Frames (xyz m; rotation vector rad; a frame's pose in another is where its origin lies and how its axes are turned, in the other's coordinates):
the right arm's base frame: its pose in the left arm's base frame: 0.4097 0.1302 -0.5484 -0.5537 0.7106 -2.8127
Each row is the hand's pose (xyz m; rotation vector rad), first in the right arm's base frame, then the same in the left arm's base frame.
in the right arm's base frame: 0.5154 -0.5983 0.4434 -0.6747 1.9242 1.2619
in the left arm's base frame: 0.0631 0.3255 0.2652 1.9766 1.3395 -1.0105
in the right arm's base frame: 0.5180 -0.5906 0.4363 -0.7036 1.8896 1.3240
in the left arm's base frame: 0.0586 0.3211 0.2564 1.9295 1.3535 -0.9622
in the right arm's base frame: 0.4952 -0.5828 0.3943 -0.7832 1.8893 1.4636
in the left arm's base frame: 0.0633 0.3381 0.2113 1.8983 1.3754 -0.7926
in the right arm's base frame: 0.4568 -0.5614 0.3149 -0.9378 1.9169 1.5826
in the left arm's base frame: 0.0686 0.3631 0.1242 1.8895 1.4481 -0.5778
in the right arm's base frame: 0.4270 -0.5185 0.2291 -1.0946 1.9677 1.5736
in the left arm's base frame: 0.0654 0.3698 0.0241 1.9211 1.5539 -0.4506
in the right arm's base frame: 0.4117 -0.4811 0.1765 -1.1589 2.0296 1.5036
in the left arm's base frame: 0.0617 0.3635 -0.0419 1.9816 1.6116 -0.4218
